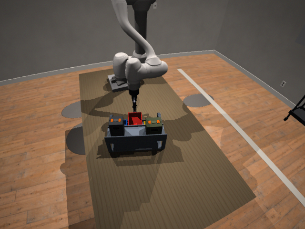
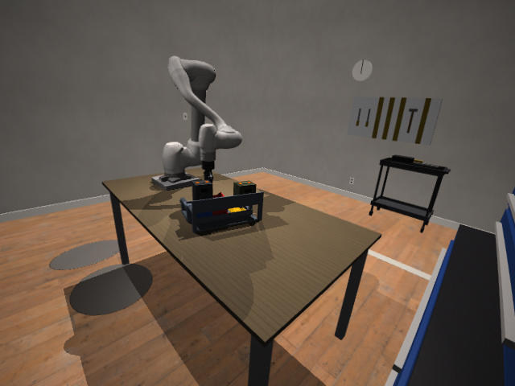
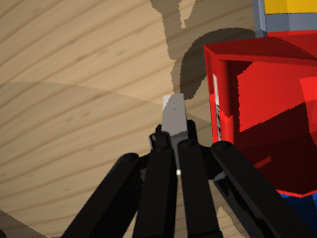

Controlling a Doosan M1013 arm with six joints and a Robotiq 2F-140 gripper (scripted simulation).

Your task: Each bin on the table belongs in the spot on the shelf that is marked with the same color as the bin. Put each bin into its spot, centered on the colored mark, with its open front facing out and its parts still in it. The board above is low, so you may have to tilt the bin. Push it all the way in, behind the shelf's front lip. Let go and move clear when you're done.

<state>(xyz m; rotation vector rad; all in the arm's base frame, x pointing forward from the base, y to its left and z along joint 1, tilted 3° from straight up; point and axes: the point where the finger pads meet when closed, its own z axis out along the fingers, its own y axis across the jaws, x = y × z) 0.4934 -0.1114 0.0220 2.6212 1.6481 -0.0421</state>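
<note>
The red bin lies 11 cm ahead of my hand and 5 cm to the right of it. Round my hand: green toolbox: 29 cm ahead, 1 cm to the right, 9 cm above; dark box: 19 cm ahead, 22 cm to the right, 11 cm above; blue bin: 11 cm ahead, 18 cm to the right, 1 cm below.
</note>
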